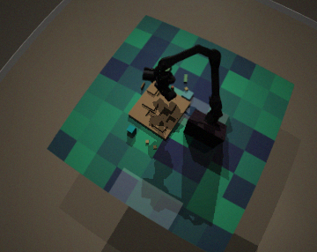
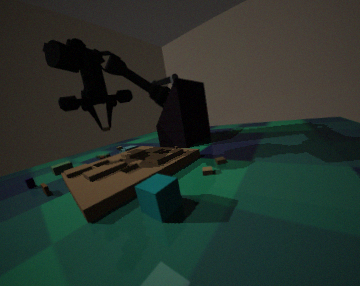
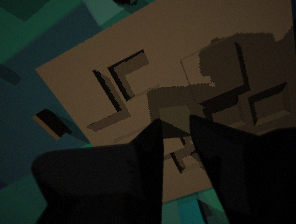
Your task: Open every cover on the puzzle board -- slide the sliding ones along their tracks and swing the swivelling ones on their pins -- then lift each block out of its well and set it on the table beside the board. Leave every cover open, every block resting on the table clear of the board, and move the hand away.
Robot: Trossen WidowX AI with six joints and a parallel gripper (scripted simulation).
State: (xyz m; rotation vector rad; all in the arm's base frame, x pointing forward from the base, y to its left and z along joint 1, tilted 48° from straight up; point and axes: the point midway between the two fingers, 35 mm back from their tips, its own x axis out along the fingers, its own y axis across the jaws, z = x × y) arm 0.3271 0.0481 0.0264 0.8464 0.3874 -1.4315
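My gripper tip is 11 cm past the light teal block, 13 cm to the left of it and 11 cm above it. Round my gripper tip: green block 14 cm ahead, 21 cm to the right, 11 cm below; brown block 18 cm ahead, 1 cm to the right, 11 cm below; orange block 1 cm ahead, 12 cm to the right, 11 cm below.
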